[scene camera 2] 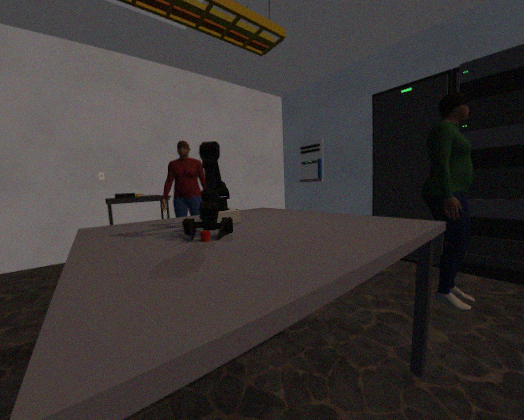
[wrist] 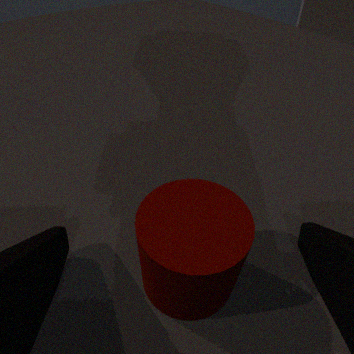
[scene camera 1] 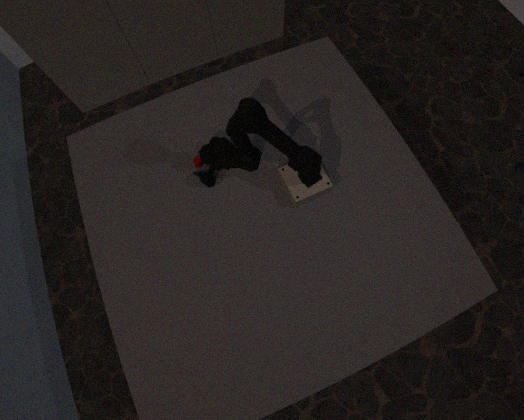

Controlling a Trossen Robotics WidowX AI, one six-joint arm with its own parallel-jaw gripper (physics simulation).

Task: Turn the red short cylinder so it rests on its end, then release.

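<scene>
The red short cylinder (scene camera 1: 198, 161) (scene camera 2: 205, 236) (wrist: 192, 240) stands upright on its end on the table, with its round top face up in the wrist view. My gripper (scene camera 2: 206, 236) (wrist: 185, 236) is open. Its two dark fingers stand wide on either side of the cylinder, with a gap on each side, and touch it on neither side in the wrist view. In scene camera 1 the cylinder shows beside the dark gripper body, and the lower finger stands apart from it.
The pale table (scene camera 1: 280, 280) (scene camera 2: 280, 260) carries the arm's light base plate (scene camera 1: 300, 192) (scene camera 2: 231, 216), to the right of the gripper in scene camera 1. Shadows of the arm fall across the table. Two people stand beyond the table in scene camera 2.
</scene>
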